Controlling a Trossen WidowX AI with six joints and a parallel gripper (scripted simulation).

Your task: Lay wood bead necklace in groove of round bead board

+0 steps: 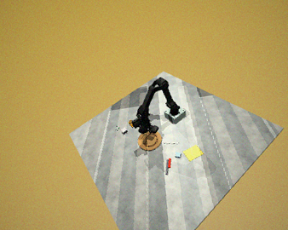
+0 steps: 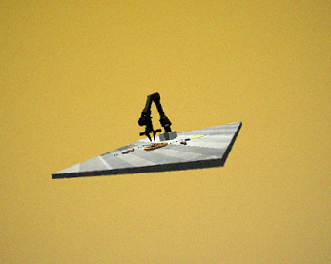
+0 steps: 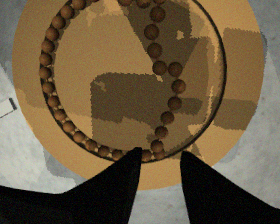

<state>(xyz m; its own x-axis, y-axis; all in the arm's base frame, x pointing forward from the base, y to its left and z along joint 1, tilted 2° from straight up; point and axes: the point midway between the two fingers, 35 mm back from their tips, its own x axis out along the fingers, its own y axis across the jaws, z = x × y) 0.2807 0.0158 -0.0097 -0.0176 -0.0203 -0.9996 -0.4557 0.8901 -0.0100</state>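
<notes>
Right now the round bead board is 30 mm ahead of my gripper tip, 40 mm to the left of it and 30 mm below it. Round my gripper tip: thin grey stick 100 mm behind, 170 mm to the left, 40 mm below; then small blue block 80 mm behind, 290 mm to the left, 30 mm below; then grey piece 170 mm ahead, 180 mm to the right, 30 mm below.
</notes>
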